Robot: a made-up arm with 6 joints.
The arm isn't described. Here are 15 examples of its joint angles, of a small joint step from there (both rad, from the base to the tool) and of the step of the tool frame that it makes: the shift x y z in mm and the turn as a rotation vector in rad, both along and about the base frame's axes.
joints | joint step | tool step
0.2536 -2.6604 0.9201 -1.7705 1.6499 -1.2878 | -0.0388 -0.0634 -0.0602 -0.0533 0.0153 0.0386 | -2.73 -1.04 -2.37 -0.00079 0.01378 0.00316
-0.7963 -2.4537 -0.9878 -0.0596 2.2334 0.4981 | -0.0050 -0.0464 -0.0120 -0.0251 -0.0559 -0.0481 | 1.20 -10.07 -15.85 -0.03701 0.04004 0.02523
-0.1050 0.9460 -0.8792 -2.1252 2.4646 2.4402 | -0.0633 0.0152 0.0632 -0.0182 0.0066 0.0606 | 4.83 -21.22 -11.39 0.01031 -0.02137 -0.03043
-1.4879 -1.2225 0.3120 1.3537 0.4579 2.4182 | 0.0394 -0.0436 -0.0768 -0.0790 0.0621 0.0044 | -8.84 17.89 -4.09 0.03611 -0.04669 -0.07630
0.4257 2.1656 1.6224 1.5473 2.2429 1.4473 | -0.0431 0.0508 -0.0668 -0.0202 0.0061 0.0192 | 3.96 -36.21 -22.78 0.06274 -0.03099 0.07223
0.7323 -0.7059 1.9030 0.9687 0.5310 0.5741 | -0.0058 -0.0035 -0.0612 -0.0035 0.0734 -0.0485 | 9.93 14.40 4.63 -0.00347 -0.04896 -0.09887
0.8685 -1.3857 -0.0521 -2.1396 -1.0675 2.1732 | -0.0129 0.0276 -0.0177 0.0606 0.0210 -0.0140 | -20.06 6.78 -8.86 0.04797 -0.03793 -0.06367
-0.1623 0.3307 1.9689 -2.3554 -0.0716 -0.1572 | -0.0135 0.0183 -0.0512 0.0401 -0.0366 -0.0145 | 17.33 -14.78 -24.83 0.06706 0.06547 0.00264
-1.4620 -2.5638 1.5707 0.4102 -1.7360 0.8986 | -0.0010 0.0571 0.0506 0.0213 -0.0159 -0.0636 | 3.97 -6.26 10.30 -0.08043 0.06300 0.01559
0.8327 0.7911 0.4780 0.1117 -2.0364 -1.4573 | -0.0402 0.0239 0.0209 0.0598 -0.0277 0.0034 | -13.70 -28.13 7.71 0.01123 0.00633 0.07387
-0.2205 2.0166 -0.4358 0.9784 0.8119 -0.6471 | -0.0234 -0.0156 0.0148 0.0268 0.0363 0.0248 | 10.56 -2.74 5.19 -0.04804 -0.01054 0.05787
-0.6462 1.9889 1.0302 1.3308 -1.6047 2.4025 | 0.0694 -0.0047 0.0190 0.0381 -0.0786 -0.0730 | -19.00 20.09 7.95 0.01764 -0.01647 -0.15298
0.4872 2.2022 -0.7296 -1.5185 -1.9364 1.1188 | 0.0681 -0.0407 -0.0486 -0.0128 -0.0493 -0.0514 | 13.20 17.86 -3.43 -0.03618 0.05714 -0.09381
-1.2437 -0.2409 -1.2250 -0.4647 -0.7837 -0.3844 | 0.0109 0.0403 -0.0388 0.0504 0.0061 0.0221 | 23.89 11.71 10.65 -0.03679 0.12870 -0.02042
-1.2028 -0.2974 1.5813 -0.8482 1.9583 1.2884 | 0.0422 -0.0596 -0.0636 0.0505 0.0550 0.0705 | -28.24 -31.12 6.61 -0.06668 0.09101 -0.08595
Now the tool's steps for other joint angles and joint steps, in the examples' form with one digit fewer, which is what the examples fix.
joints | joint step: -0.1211 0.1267 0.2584 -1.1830 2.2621 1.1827 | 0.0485 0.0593 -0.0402 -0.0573 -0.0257 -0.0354
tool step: -0.9 35.7 -9.5 0.0401 -0.0149 -0.0338
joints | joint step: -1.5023 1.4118 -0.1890 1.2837 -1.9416 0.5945 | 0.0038 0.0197 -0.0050 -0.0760 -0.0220 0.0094
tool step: 1.5 -16.9 -6.1 0.0130 0.0456 -0.0764
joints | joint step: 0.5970 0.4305 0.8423 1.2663 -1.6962 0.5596 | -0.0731 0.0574 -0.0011 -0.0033 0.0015 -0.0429
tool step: -17.7 -44.8 -8.9 0.0331 -0.0669 0.0508
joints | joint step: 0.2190 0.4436 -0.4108 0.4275 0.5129 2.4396 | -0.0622 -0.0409 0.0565 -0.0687 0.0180 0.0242
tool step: -20.7 4.5 -2.4 -0.0831 -0.0807 -0.0005
